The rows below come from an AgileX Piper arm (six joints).
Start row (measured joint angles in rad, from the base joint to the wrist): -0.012, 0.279, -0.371, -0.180, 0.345, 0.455
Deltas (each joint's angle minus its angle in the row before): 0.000, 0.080, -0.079, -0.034, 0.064, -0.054; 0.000, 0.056, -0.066, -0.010, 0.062, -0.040; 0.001, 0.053, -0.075, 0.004, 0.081, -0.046; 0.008, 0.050, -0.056, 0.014, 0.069, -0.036; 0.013, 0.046, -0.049, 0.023, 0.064, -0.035; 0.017, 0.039, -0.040, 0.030, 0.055, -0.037; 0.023, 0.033, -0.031, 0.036, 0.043, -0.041; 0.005, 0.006, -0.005, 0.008, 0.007, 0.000; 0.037, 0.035, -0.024, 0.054, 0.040, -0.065; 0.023, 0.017, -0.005, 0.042, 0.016, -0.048
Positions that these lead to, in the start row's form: -0.012, 0.359, -0.450, -0.214, 0.409, 0.401; -0.012, 0.415, -0.516, -0.224, 0.471, 0.361; -0.011, 0.468, -0.591, -0.220, 0.552, 0.315; -0.003, 0.518, -0.647, -0.206, 0.621, 0.279; 0.010, 0.564, -0.696, -0.183, 0.685, 0.244; 0.027, 0.603, -0.736, -0.153, 0.740, 0.207; 0.050, 0.636, -0.767, -0.117, 0.783, 0.166; 0.055, 0.642, -0.772, -0.109, 0.790, 0.166; 0.092, 0.677, -0.796, -0.055, 0.830, 0.101; 0.115, 0.694, -0.801, -0.013, 0.846, 0.053
